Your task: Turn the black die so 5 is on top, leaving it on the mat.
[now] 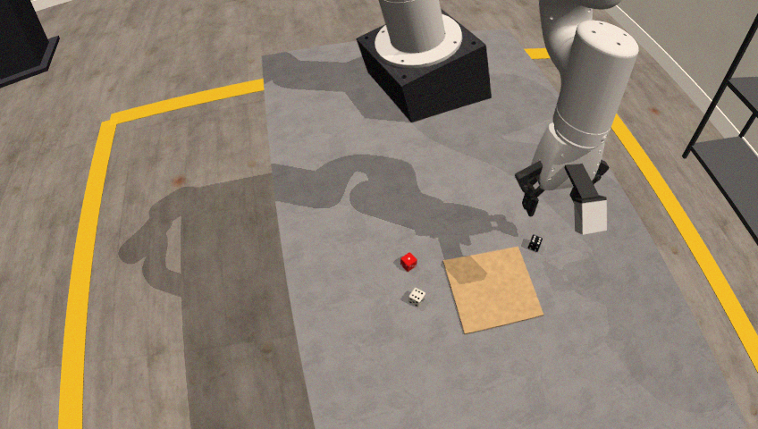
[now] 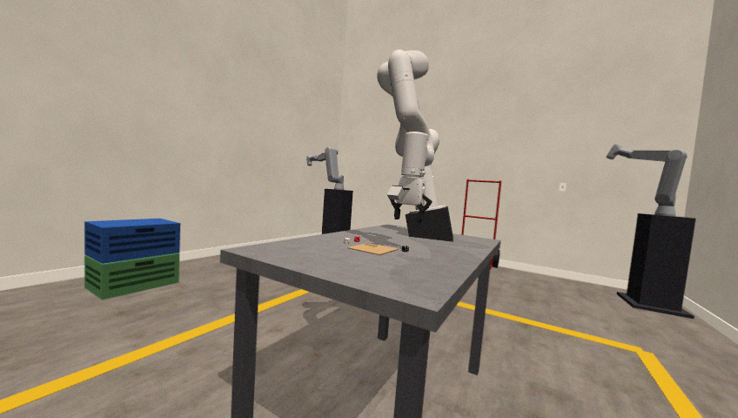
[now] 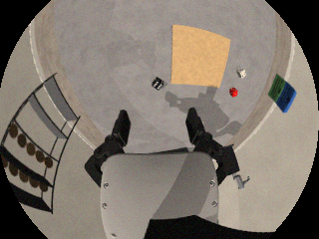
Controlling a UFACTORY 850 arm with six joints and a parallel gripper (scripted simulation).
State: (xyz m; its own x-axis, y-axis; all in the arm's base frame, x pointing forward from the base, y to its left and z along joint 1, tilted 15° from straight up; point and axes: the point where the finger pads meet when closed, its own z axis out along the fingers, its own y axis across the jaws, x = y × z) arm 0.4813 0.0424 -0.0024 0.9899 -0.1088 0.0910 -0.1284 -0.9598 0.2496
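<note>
My gripper is now 120 mm above the black die. From my hand the other things lie so: white die (30 mm ahead, 240 mm to the right, 120 mm below); then mat (50 mm ahead, 110 mm to the right, 120 mm below); then red die (40 mm behind, 230 mm to the right, 120 mm below).
</note>
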